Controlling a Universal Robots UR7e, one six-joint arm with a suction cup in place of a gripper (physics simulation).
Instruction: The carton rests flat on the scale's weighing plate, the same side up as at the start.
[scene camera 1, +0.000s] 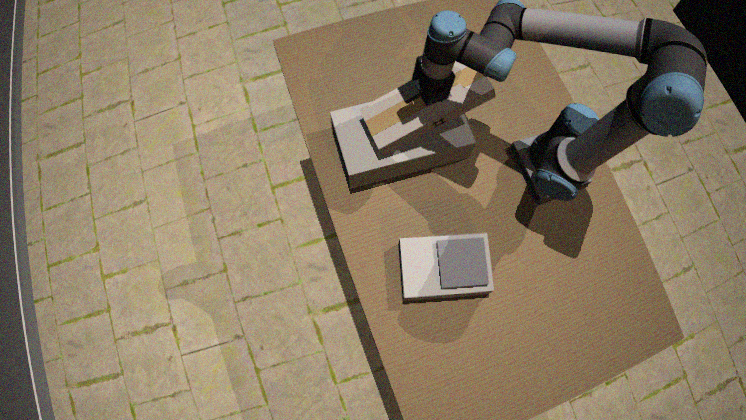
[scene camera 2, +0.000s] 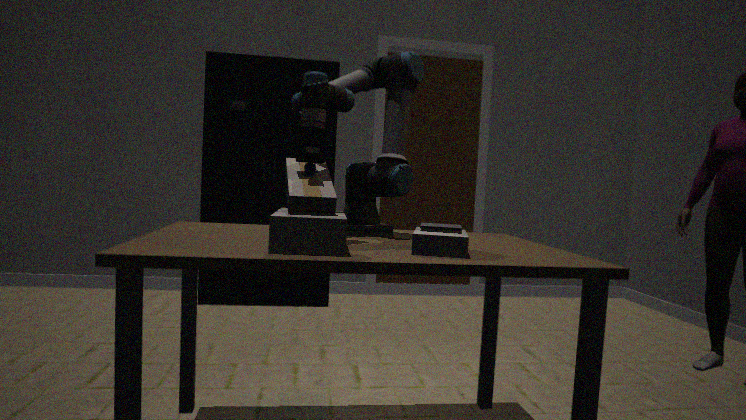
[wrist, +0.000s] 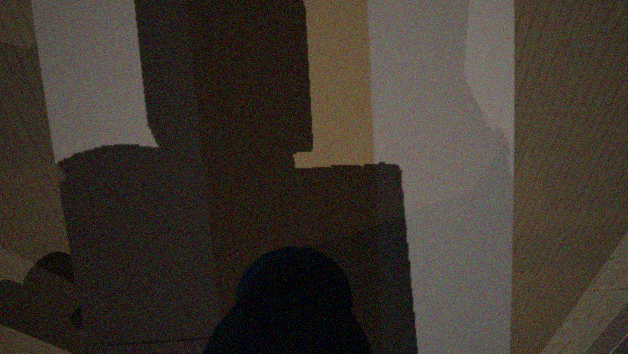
In view: the suction cup (wrist: 290, 293), a carton (scene camera 1: 392, 122), a white block (scene camera 1: 363, 162) and a scale (scene camera 1: 434, 267).
The carton shows as well in scene camera 2 (scene camera 2: 315, 195) and in the wrist view (wrist: 186, 146). The scale also shows in scene camera 2 (scene camera 2: 430, 239). The wrist view misses the white block, which is hidden by the carton. The wrist view does not show the scale: it is out of frame.
